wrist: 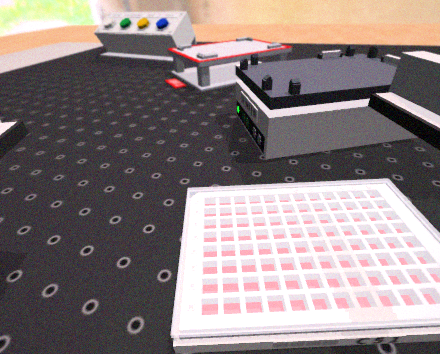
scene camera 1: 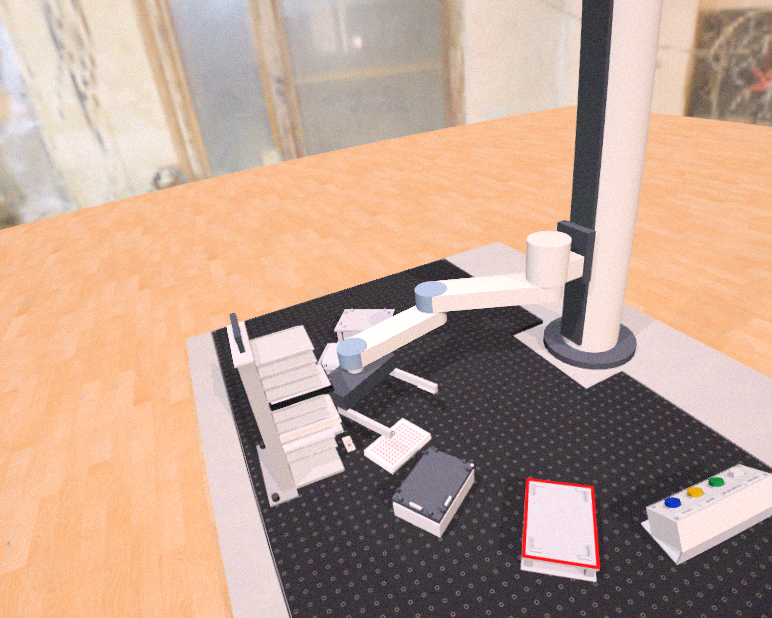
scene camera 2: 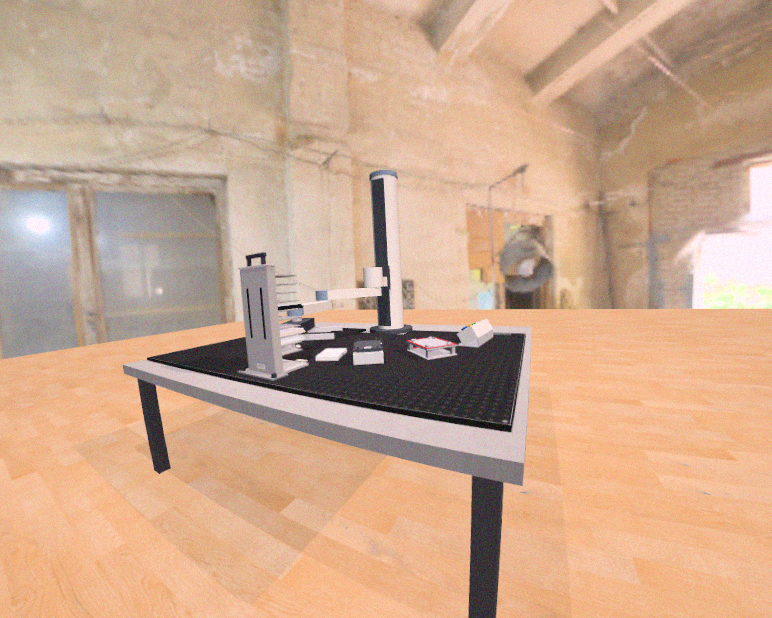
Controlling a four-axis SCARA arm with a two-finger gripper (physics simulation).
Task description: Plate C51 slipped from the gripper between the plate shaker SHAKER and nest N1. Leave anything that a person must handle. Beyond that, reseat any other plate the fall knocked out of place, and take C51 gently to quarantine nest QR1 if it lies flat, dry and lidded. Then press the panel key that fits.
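Plate C51 lies flat on the black mat beside the shaker, its wells pink. A clear rim suggests a lid; its label shows in the wrist view. No liquid shows on the visible mat around it. My gripper is open and empty, one finger over the plate's edge in scene camera 1. SHAKER has a bare dark top. Red-rimmed nest QR1 holds no plate. The key panel has blue, yellow, green and white keys. N1's label is not readable.
A tall shelf rack stands at the mat's left edge, its shelves facing the gripper. Whether any plate there is askew is unclear. A small pale piece lies between rack and C51. A pale stand is behind the arm, partly hidden.
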